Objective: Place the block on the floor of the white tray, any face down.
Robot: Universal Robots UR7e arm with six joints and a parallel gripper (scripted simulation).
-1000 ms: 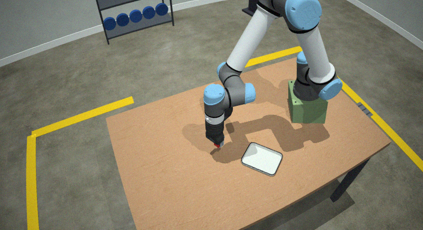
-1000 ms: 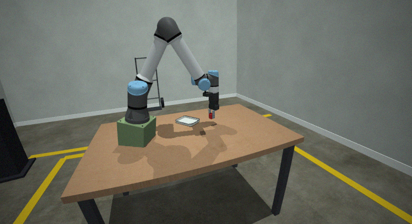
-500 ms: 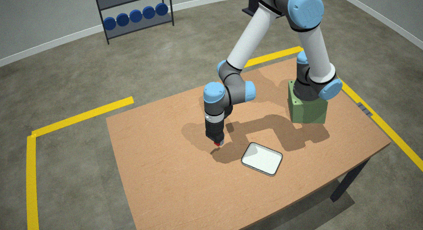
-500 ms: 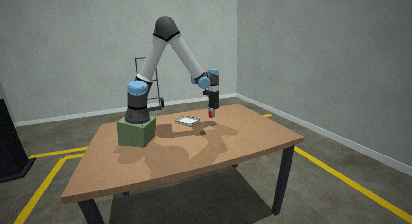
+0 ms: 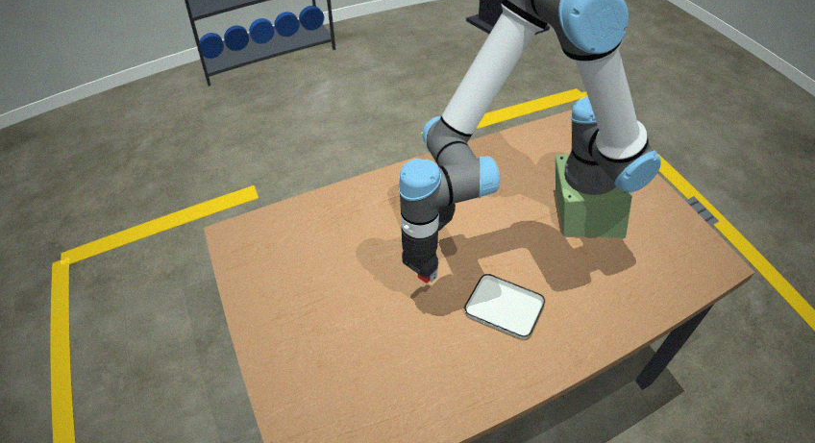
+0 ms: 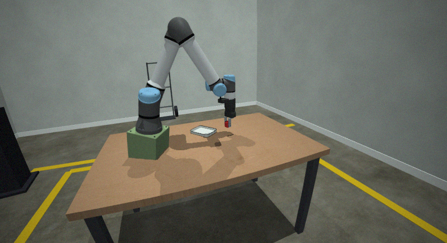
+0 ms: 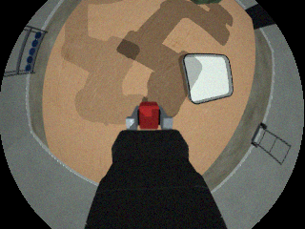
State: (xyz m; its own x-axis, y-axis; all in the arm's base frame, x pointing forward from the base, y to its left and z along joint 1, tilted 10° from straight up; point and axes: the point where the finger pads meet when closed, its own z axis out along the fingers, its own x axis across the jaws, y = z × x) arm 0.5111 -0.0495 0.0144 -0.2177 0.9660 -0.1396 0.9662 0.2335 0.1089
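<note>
My hand is 150 mm to the right of the white tray, 120 mm past it and 70 mm above it. Also, from my hand: red block (right at my hand).
</note>
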